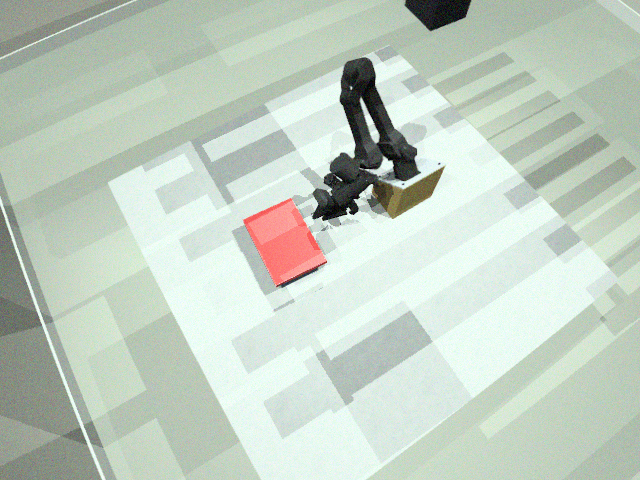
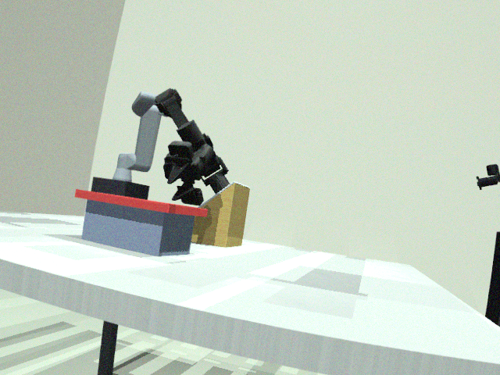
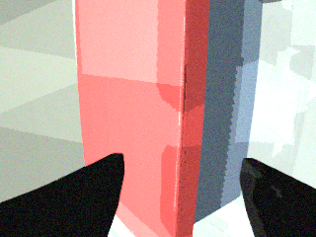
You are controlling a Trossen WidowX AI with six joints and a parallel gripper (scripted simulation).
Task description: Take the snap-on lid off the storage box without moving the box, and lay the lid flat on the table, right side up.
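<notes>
My gripper tip is now 12 cm short of the red lid and 3 cm above it. Also, from my gripper tip: blue-grey storage box 12 cm ahead, 8 cm below.
</notes>
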